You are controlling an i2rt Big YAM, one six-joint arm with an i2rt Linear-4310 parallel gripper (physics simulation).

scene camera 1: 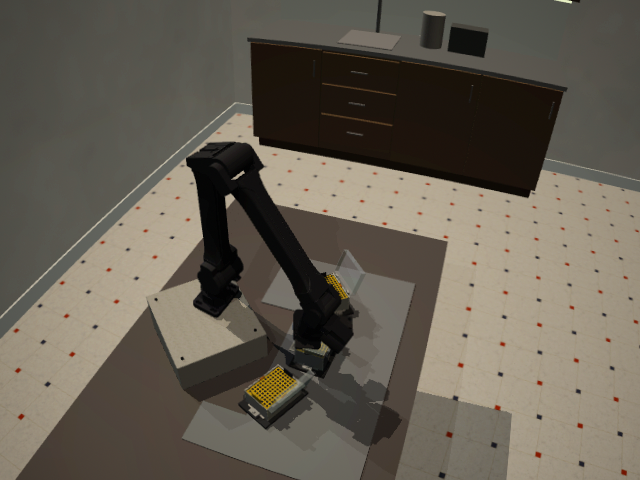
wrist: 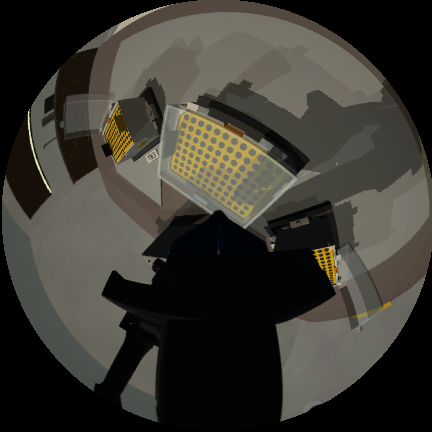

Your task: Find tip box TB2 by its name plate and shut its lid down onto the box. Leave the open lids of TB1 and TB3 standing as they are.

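Where they show: gripper, between the fingertips: (scene camera 1: 301, 338) (wrist: 217, 215); arm's base, origin of its link: (scene camera 1: 216, 297).
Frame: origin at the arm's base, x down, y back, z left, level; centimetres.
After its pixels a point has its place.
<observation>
The middle tip box (scene camera 1: 311, 360) @(y -31.4, x 7.9, z -1.8 cm) (wrist: 212, 150) @(y -32.5, x 4.0, z 4.5 cm) stands between the other two; its name plate cannot be read. Its clear lid (wrist: 185, 193) @(y -26.3, x 4.0, z 5.3 cm) lies over its yellow tip rack; whether it is fully seated I cannot tell. My gripper (wrist: 217, 215) @(y -27.0, x 3.8, z 1.0 cm) is shut and empty, its tips at the lid's near edge in the wrist view; the arm hides them in the scene view. The far box, TB3 (scene camera 1: 337, 287) (wrist: 135, 127) @(y -27.7, x 7.1, z 19.2 cm), shows its plate (wrist: 152, 156) @(y -20.1, x 11.5, z 19.0 cm) and its open clear lid (scene camera 1: 351, 271) @(y -29.2, x 1.2, z 30.0 cm) (wrist: 85, 117) @(y -28.2, x 1.9, z 30.5 cm). The near box (scene camera 1: 271, 388) (wrist: 305, 234) @(y -29.6, x 8.4, z -10.2 cm) has its clear lid (scene camera 1: 305, 380) @(y -36.3, x -2.4, z -15.4 cm) (wrist: 362, 287) @(y -35.4, x 0.0, z -12.0 cm) open; its plate is unreadable.
The boxes stand on a grey sheet (scene camera 1: 330, 449) @(y -46.9, x 11.7, z -22.4 cm) (wrist: 225, 37) @(y -44.4, x 11.7, z 13.6 cm) over a brown mat (scene camera 1: 408, 248) @(y -38.8, x 12.0, z 62.8 cm). The arm's pale pedestal (scene camera 1: 206, 335) @(y -4.7, x 1.6, z -12.1 cm) is left of them in the scene view. A dark cabinet (scene camera 1: 439, 118) stands at the back. The open lids flank the middle box.
</observation>
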